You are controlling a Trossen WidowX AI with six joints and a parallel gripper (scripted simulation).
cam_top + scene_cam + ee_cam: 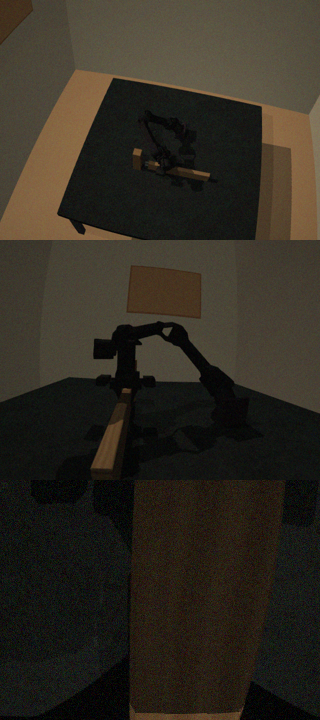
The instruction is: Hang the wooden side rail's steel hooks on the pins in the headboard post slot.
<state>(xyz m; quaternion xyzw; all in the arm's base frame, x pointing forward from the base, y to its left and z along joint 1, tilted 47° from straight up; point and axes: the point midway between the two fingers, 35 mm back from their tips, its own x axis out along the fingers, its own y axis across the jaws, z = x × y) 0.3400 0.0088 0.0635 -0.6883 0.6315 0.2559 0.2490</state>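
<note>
The wooden headboard post is 1 cm ahead of my gripper tip, 16 cm to the right of it and 5 cm above it.
</note>
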